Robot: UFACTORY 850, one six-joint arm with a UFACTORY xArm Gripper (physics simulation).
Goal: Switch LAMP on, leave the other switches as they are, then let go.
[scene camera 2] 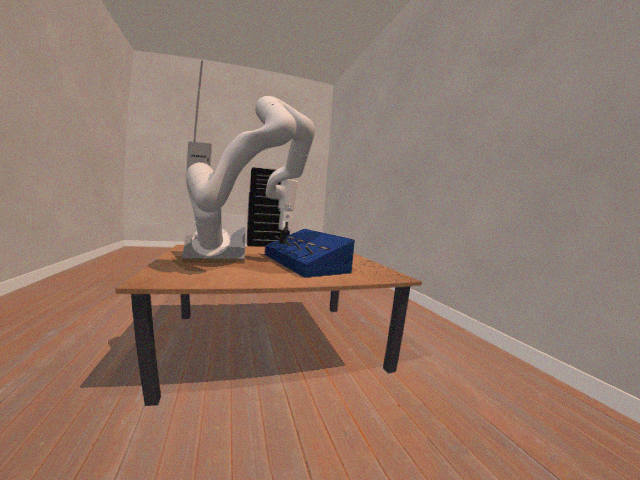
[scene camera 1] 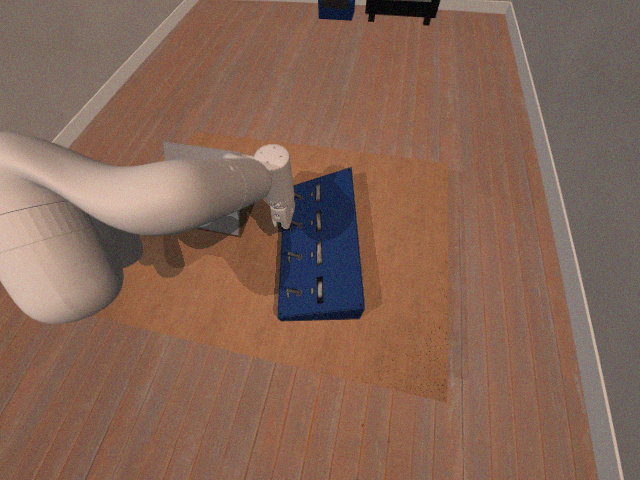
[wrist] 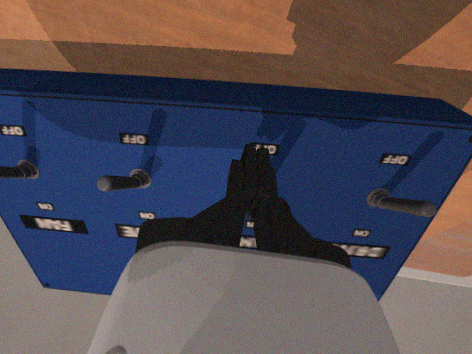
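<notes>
A blue sloped switch box [scene camera 1: 338,279] [scene camera 2: 336,258] [wrist: 195,165] carries a row of levers with OFF and ON marks. My gripper [scene camera 1: 283,226] [scene camera 2: 283,241] [wrist: 250,160] is shut and empty, its black fingertips low over the box at the second lever from the right in the wrist view. That lever and most of its name label are hidden by the fingers, so LAMP cannot be read. The FAN lever [wrist: 17,172] [scene camera 1: 293,292], a lever labelled "...VE" [wrist: 120,182] [scene camera 1: 294,255] and the far right lever [wrist: 406,204] [scene camera 1: 298,196] stick out clear of the fingers.
The box stands on a wooden table [scene camera 1: 408,258] [scene camera 2: 217,281]. The arm's grey base plate [scene camera 1: 180,150] [scene camera 2: 235,253] lies beside it. Pale slotted marks [scene camera 1: 319,289] run along the box next to the levers. A black rack [scene camera 2: 250,217] stands behind the table.
</notes>
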